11 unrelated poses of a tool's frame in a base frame.
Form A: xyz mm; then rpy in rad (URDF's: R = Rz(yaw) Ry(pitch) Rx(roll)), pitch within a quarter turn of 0, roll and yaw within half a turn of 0.
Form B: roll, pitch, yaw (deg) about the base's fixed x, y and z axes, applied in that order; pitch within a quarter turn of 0, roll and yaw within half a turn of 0; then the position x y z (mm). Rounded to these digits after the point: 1 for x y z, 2 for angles.
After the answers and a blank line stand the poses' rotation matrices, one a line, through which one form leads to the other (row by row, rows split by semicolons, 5 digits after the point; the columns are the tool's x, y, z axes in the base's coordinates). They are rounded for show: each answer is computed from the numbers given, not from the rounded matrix.
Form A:
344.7, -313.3, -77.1, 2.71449, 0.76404, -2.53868
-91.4, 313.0, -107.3, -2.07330, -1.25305, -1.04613
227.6, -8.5, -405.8, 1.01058, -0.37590, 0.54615
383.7, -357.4, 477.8, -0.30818, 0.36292, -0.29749
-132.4, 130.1, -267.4, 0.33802, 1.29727, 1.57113
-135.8, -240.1, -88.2, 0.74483, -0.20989, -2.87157
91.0, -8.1, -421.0, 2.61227, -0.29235, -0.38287
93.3, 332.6, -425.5, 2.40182, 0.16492, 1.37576
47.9, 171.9, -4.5, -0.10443, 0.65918, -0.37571
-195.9, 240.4, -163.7, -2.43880, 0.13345, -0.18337
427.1, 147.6, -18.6, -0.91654, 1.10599, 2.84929
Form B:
155.53, 43.78, -145.46, 344.7, -313.3, -77.1
-118.79, -71.79, -59.94, -91.4, 313.0, -107.3
57.90, -21.54, 31.29, 227.6, -8.5, -405.8
-17.66, 20.79, -17.04, 383.7, -357.4, 477.8
19.37, 74.33, 90.02, -132.4, 130.1, -267.4
42.68, -12.03, -164.53, -135.8, -240.1, -88.2
149.67, -16.75, -21.94, 91.0, -8.1, -421.0
137.61, 9.45, 78.83, 93.3, 332.6, -425.5
-5.98, 37.77, -21.53, 47.9, 171.9, -4.5
-139.73, 7.65, -10.51, -195.9, 240.4, -163.7
-52.51, 63.37, 163.25, 427.1, 147.6, -18.6

-0.59474 -0.75216 0.28378; -0.40943 0.58719 0.69827; -0.69184 0.29910 -0.65719
0.15650 0.00019 0.98768; -0.27040 -0.96179 0.04303; 0.94994 -0.27380 -0.15047
0.79487 -0.54175 0.27331; 0.48314 0.29254 -0.82523; 0.36711 0.78799 0.49427
0.89380 0.17636 0.41233; -0.27403 0.94260 0.19084; -0.35501 -0.28357 0.89082
-0.00009 -0.94352 0.33132; 0.27013 0.31898 0.90845; -0.96282 0.08958 0.25484
-0.94261 0.33223 -0.03319; -0.26090 -0.67089 0.69415; 0.20835 0.66297 0.71907
0.88824 -0.45745 0.04211; -0.35773 -0.74629 -0.56132; 0.28820 0.48352 -0.82653
0.19117 0.74607 0.63784; 0.96773 -0.03457 -0.24961; -0.16417 0.66497 -0.72860
0.73536 0.30554 0.60489; -0.29006 0.94861 -0.12654; -0.61247 -0.08240 0.78619
0.97449 -0.22369 0.01803; -0.18072 -0.73457 0.65403; -0.13305 -0.64060 -0.75626
-0.42924 0.50387 -0.74958; 0.12917 -0.78715 -0.60308; -0.89391 -0.35569 0.27279

